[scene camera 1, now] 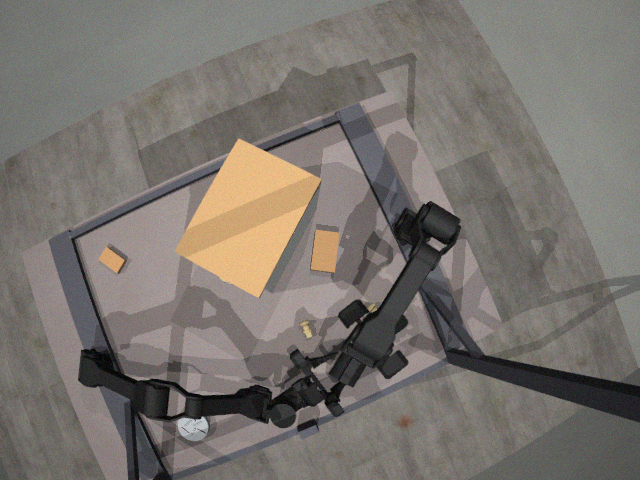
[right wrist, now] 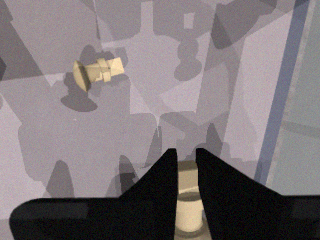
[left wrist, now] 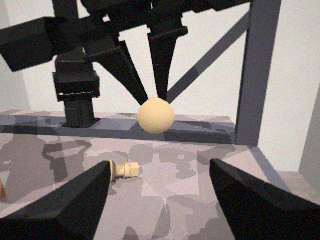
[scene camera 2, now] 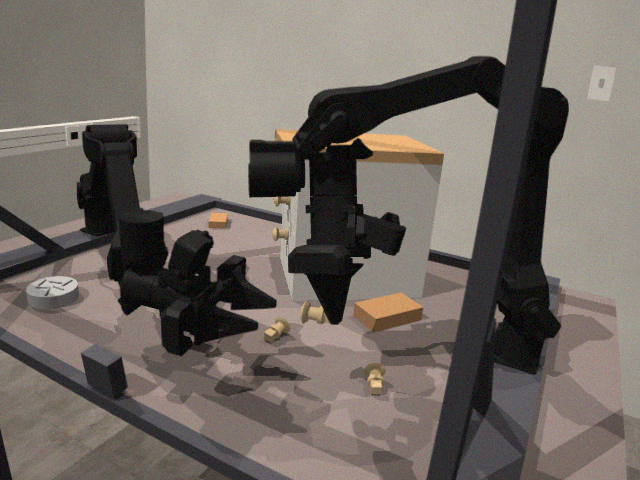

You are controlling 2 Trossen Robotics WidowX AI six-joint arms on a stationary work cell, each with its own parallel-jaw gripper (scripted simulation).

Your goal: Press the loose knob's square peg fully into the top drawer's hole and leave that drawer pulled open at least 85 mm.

Labels:
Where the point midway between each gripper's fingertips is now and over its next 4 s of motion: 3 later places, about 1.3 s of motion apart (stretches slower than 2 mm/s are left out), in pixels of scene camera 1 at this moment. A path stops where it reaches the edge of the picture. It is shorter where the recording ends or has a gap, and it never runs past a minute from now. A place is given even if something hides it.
My left gripper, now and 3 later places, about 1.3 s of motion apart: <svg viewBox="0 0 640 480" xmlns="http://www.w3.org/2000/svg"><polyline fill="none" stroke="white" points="345,362 365,348 306,338 197,315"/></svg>
My right gripper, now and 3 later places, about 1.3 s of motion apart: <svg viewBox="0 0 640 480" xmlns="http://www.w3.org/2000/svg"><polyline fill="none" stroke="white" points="377,340 347,326 317,260 328,215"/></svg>

